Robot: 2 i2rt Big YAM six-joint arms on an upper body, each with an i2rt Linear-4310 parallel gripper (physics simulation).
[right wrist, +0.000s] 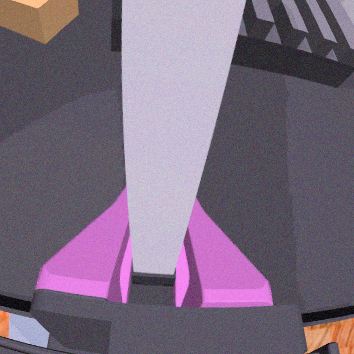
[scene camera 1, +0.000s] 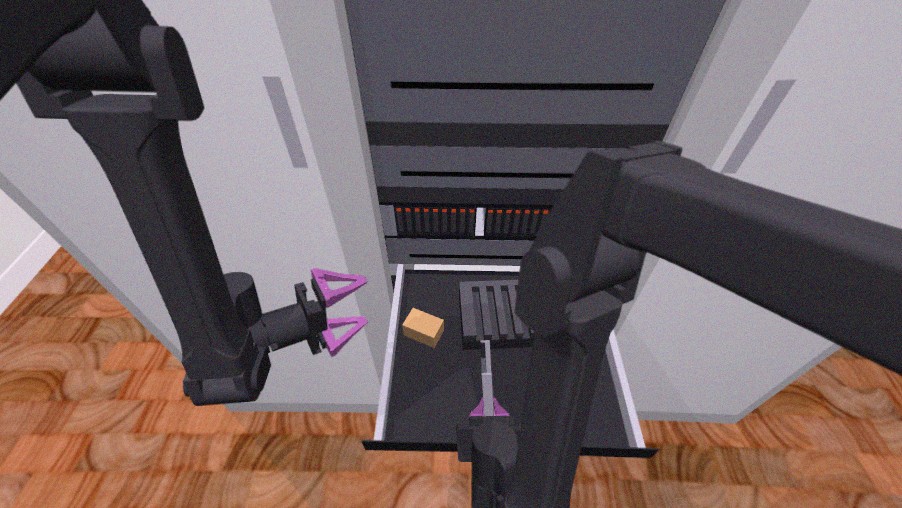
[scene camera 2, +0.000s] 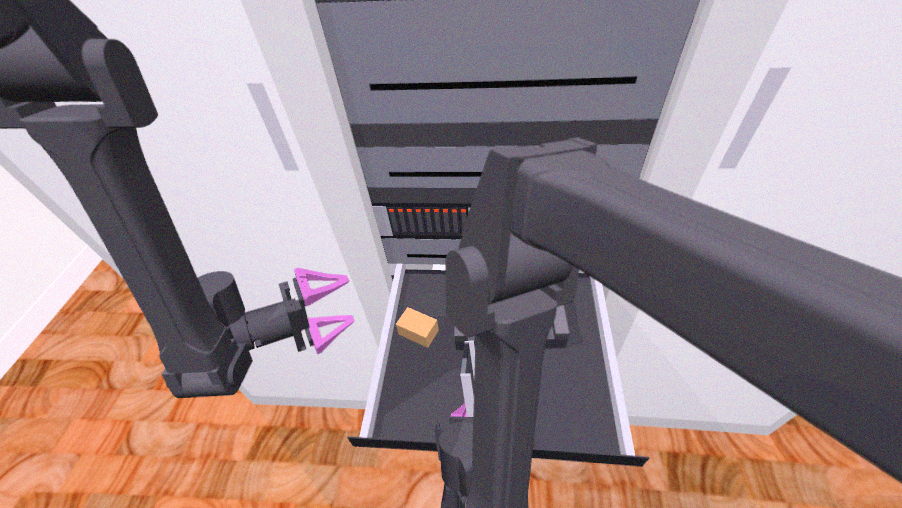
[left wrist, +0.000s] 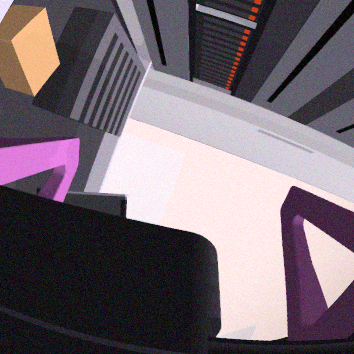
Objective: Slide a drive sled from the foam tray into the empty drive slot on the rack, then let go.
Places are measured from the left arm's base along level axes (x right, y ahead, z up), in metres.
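Pixels of known places: left gripper, fingertip midpoint: (scene camera 1: pixel 366 300) (scene camera 2: pixel 350 299) (left wrist: pixel 185 174).
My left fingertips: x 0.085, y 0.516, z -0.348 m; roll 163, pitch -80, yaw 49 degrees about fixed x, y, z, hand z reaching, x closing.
For each thing: its top centre in the pictures, then the offset to it from my left fingertips. "spot": a spot on its surface instead.
- long light-grey drive sled, top centre: (scene camera 2: pixel 470 364) (scene camera 1: pixel 490 363) dx +0.202, dy -0.090, dz -0.036 m
- dark slotted foam tray, top centre: (left wrist: pixel 116 86) (scene camera 2: pixel 508 306) (scene camera 1: pixel 514 305) dx +0.265, dy +0.094, dz -0.143 m
- rack's drive row, surface spot: (scene camera 1: pixel 436 220) (scene camera 2: pixel 429 220) spot: dx +0.105, dy +0.210, dz -0.021 m
- orange block, top centre: (left wrist: pixel 38 52) (scene camera 1: pixel 423 322) (scene camera 2: pixel 416 322) dx +0.082, dy +0.059, dz -0.158 m
- pulled-out drawer, surface spot: (scene camera 1: pixel 410 445) (scene camera 2: pixel 395 443) spot: dx +0.075, dy -0.169, dz -0.175 m
A long light-grey drive sled (scene camera 1: pixel 487 388) (scene camera 2: pixel 467 391) (right wrist: pixel 167 125) is held by my right gripper (scene camera 1: pixel 489 407) (right wrist: pixel 158 182), which is shut on its near end. The sled points toward the rack, over the drawer, in front of the dark slotted foam tray (scene camera 1: pixel 467 315) (left wrist: pixel 95 75) (right wrist: pixel 295 62). The right arm hides much of the foam tray in scene camera 2. The rack's drive row (scene camera 1: pixel 435 222) (scene camera 2: pixel 429 220) (left wrist: pixel 215 55) has red-tipped drives and one pale upright strip near its middle; whether that is the empty slot is unclear. My left gripper (scene camera 1: pixel 366 301) (scene camera 2: pixel 349 299) is open and empty, left of the drawer.
An orange block (scene camera 1: pixel 424 324) (scene camera 2: pixel 416 326) (left wrist: pixel 37 50) (right wrist: pixel 57 22) lies in the pulled-out drawer (scene camera 1: pixel 410 445) (scene camera 2: pixel 403 443), left of the foam tray. The drawer has pale side walls. White cabinet panels flank the rack; the right arm covers part of the drive row.
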